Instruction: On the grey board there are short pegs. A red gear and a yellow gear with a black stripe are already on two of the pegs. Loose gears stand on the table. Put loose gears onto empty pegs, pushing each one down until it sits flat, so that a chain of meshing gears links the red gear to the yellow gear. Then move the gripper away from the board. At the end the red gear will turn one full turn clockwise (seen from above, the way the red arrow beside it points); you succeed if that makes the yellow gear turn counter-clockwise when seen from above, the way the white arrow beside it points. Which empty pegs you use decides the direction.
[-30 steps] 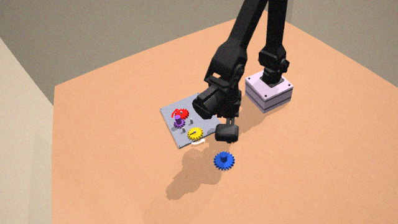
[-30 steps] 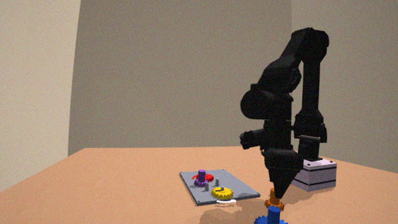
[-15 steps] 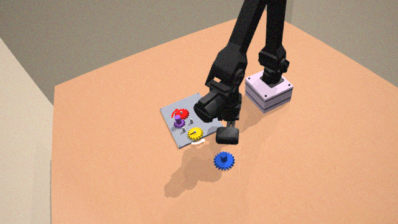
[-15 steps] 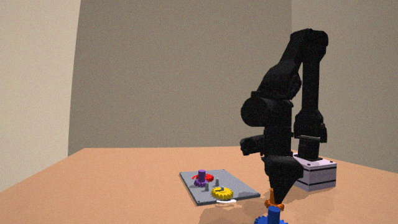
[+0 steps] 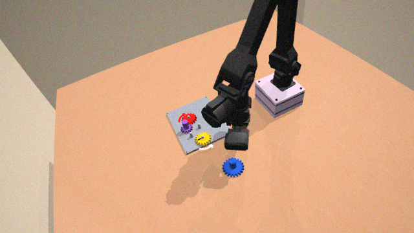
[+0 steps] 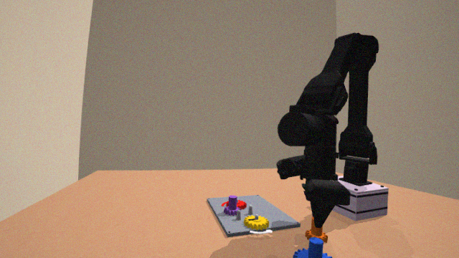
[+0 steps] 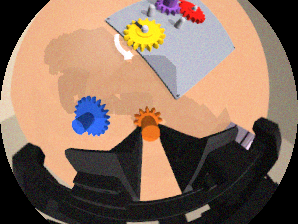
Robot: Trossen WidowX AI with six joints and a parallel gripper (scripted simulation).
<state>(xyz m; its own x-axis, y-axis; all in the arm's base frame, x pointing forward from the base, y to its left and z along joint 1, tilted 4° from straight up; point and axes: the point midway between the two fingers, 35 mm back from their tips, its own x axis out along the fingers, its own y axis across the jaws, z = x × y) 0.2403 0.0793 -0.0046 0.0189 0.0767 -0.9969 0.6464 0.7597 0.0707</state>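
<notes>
Now: the purple gear 15 cm to the right of my gripper tip and 11 cm ahead of it. Also, from my gripper tip: orange gear 1 cm below; then blue gear 7 cm ahead, 6 cm to the left, 1 cm below; then white arrow 10 cm ahead, 5 cm to the right, 2 cm below.
</notes>
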